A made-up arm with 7 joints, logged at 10 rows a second.
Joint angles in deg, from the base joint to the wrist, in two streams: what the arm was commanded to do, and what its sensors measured. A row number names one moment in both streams.
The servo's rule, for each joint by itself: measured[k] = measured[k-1] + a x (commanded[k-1-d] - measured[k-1]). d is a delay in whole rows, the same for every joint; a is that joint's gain. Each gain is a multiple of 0.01, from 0.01 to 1. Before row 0 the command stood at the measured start. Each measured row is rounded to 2 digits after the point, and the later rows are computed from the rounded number. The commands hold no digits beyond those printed.
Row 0, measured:
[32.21 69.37 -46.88 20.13 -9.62 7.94 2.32]
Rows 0 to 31, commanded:
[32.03 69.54 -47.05 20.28 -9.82 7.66 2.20]
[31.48 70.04 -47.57 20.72 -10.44 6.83 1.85]
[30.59 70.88 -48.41 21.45 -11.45 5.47 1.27]
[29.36 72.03 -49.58 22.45 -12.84 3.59 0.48]
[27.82 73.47 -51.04 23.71 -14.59 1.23 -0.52]
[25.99 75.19 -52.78 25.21 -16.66 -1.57 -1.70]
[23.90 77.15 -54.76 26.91 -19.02 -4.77 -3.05]
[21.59 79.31 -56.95 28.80 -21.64 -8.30 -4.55]
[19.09 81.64 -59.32 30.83 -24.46 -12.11 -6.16]
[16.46 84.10 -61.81 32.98 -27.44 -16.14 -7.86]
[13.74 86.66 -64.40 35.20 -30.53 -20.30 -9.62]
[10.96 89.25 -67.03 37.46 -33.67 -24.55 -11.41]
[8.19 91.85 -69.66 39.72 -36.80 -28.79 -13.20]
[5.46 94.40 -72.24 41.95 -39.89 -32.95 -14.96]
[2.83 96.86 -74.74 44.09 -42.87 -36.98 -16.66]
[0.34 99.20 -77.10 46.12 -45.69 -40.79 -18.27]
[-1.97 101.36 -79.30 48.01 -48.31 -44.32 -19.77]
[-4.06 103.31 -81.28 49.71 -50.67 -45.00 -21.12]
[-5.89 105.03 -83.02 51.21 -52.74 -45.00 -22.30]
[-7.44 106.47 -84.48 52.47 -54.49 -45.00 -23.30]
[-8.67 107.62 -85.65 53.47 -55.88 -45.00 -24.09]
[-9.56 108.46 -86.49 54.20 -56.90 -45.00 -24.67]
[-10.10 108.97 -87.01 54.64 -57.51 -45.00 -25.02]
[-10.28 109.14 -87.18 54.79 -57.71 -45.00 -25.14]
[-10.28 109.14 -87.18 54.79 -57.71 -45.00 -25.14]
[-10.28 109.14 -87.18 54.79 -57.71 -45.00 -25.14]
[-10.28 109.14 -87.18 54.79 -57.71 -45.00 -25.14]
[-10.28 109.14 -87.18 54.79 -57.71 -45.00 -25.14]
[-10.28 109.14 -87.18 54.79 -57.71 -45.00 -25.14]
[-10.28 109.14 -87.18 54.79 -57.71 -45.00 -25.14]
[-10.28 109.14 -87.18 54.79 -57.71 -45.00 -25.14]
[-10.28 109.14 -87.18 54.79 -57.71 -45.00 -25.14]
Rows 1 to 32, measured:
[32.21 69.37 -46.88 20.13 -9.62 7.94 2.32]
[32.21 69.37 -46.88 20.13 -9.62 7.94 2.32]
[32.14 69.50 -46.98 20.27 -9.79 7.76 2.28]
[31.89 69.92 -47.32 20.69 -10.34 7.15 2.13]
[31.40 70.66 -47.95 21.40 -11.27 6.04 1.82]
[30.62 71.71 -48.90 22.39 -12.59 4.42 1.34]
[29.56 73.07 -50.14 23.63 -14.27 2.31 0.67]
[28.20 74.70 -51.67 25.12 -16.28 -0.25 -0.18]
[26.57 76.59 -53.46 26.80 -18.58 -3.23 -1.21]
[24.68 78.68 -55.48 28.68 -21.15 -6.58 -2.41]
[22.56 80.96 -57.71 30.70 -23.93 -10.23 -3.76]
[20.24 83.38 -60.09 32.84 -26.88 -14.13 -5.24]
[17.77 85.91 -62.59 35.06 -29.95 -18.20 -6.82]
[15.18 88.48 -65.17 37.32 -33.07 -22.39 -8.47]
[12.52 91.07 -67.77 39.58 -36.20 -26.61 -10.17]
[9.84 93.63 -70.36 41.81 -39.30 -30.79 -11.89]
[7.18 96.12 -72.90 43.95 -42.30 -34.88 -13.61]
[4.58 98.49 -75.34 45.99 -45.15 -38.78 -15.29]
[2.09 100.70 -77.64 47.89 -47.80 -42.44 -16.90]
[-0.25 102.71 -79.75 49.60 -50.21 -44.13 -18.42]
[-2.39 104.50 -81.65 51.11 -52.34 -44.70 -19.82]
[-4.31 106.02 -83.29 52.39 -54.15 -44.90 -21.07]
[-5.97 107.25 -84.66 53.41 -55.60 -44.97 -22.16]
[-7.33 108.18 -85.72 54.15 -56.69 -44.99 -23.06]
[-8.38 108.79 -86.47 54.61 -57.38 -45.00 -23.77]
[-9.10 109.06 -86.88 54.78 -57.66 -45.00 -24.26]
[-9.55 109.12 -87.05 54.79 -57.70 -45.00 -24.58]
[-9.83 109.14 -87.13 54.79 -57.71 -45.00 -24.78]
[-10.00 109.14 -87.16 54.79 -57.71 -45.00 -24.91]
[-10.11 109.14 -87.17 54.79 -57.71 -45.00 -24.99]
[-10.17 109.14 -87.18 54.79 -57.71 -45.00 -25.04]
[-10.21 109.14 -87.18 54.79 -57.71 -45.00 -25.08]
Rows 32 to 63, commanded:
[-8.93 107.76 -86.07 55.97 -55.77 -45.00 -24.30]
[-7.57 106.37 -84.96 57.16 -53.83 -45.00 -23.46]
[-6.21 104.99 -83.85 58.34 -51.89 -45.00 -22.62]
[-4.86 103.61 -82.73 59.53 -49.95 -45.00 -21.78]
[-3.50 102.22 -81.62 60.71 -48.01 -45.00 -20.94]
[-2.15 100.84 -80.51 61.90 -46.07 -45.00 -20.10]
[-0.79 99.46 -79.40 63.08 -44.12 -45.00 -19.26]
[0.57 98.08 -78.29 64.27 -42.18 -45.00 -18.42]
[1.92 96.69 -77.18 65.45 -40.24 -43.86 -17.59]
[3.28 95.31 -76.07 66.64 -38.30 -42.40 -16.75]
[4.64 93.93 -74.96 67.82 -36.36 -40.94 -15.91]
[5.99 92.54 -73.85 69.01 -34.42 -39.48 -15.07]
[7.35 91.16 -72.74 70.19 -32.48 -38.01 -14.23]
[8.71 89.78 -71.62 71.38 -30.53 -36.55 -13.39]
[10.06 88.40 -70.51 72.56 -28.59 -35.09 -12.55]
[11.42 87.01 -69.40 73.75 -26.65 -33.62 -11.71]
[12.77 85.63 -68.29 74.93 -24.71 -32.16 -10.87]
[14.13 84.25 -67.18 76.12 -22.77 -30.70 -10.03]
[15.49 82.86 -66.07 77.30 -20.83 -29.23 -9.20]
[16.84 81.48 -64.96 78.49 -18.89 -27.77 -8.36]
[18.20 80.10 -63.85 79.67 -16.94 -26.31 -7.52]
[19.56 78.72 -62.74 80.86 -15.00 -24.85 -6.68]
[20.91 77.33 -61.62 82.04 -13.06 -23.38 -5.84]
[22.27 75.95 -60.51 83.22 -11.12 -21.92 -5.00]
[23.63 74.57 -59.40 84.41 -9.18 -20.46 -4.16]
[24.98 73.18 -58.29 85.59 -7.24 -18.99 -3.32]
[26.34 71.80 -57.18 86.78 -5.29 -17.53 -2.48]
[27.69 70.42 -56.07 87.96 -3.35 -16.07 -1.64]
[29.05 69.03 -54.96 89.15 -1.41 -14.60 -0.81]
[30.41 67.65 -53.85 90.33 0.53 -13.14 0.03]
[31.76 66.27 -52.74 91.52 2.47 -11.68 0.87]
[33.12 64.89 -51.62 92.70 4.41 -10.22 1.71]
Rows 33 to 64, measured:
[-10.24 109.14 -87.18 54.79 -57.71 -45.00 -25.10]
[-10.26 109.14 -87.18 54.79 -57.71 -45.00 -25.11]
[-9.75 108.08 -86.54 55.90 -56.08 -45.00 -24.82]
[-8.92 106.76 -85.62 57.08 -54.19 -45.00 -24.33]
[-7.89 105.40 -84.59 58.26 -52.26 -45.00 -23.71]
[-6.74 104.02 -83.51 59.45 -50.32 -45.00 -23.02]
[-5.51 102.63 -82.41 60.63 -48.38 -45.00 -22.27]
[-4.23 101.25 -81.31 61.82 -46.44 -45.00 -21.49]
[-2.92 99.87 -80.20 63.00 -44.49 -45.00 -20.69]
[-1.59 98.49 -79.09 64.19 -42.55 -45.00 -19.87]
[-0.26 97.10 -77.98 65.37 -40.61 -44.25 -19.05]
[1.09 95.72 -76.87 66.56 -38.67 -43.03 -18.22]
[2.44 94.34 -75.76 67.74 -36.73 -41.65 -17.39]
[3.79 92.95 -74.65 68.93 -34.79 -40.22 -16.55]
[5.14 91.57 -73.54 70.11 -32.85 -38.76 -15.71]
[6.50 90.19 -72.43 71.30 -30.90 -37.30 -14.87]
[7.85 88.81 -71.32 72.48 -28.96 -35.84 -14.03]
[9.21 87.42 -70.21 73.67 -27.02 -34.37 -13.19]
[10.56 86.04 -69.10 74.85 -25.08 -32.91 -12.35]
[11.92 84.66 -67.99 76.04 -23.14 -31.45 -11.51]
[13.28 83.27 -66.88 77.22 -21.20 -29.98 -10.68]
[14.63 81.89 -65.77 78.41 -19.26 -28.52 -9.84]
[15.99 80.51 -64.66 79.59 -17.31 -27.06 -9.00]
[17.35 79.13 -63.55 80.78 -15.37 -25.60 -8.16]
[18.70 77.74 -62.43 81.96 -13.43 -24.13 -7.32]
[20.06 76.36 -61.32 83.14 -11.49 -22.67 -6.48]
[21.42 74.98 -60.21 84.33 -9.55 -21.21 -5.64]
[22.77 73.59 -59.10 85.51 -7.61 -19.74 -4.80]
[24.13 72.21 -57.99 86.70 -5.66 -18.28 -3.96]
[25.48 70.83 -56.88 87.88 -3.72 -16.82 -3.12]
[26.84 69.44 -55.77 89.07 -1.78 -15.35 -2.29]
[28.20 68.06 -54.66 90.25 0.16 -13.89 -1.45]

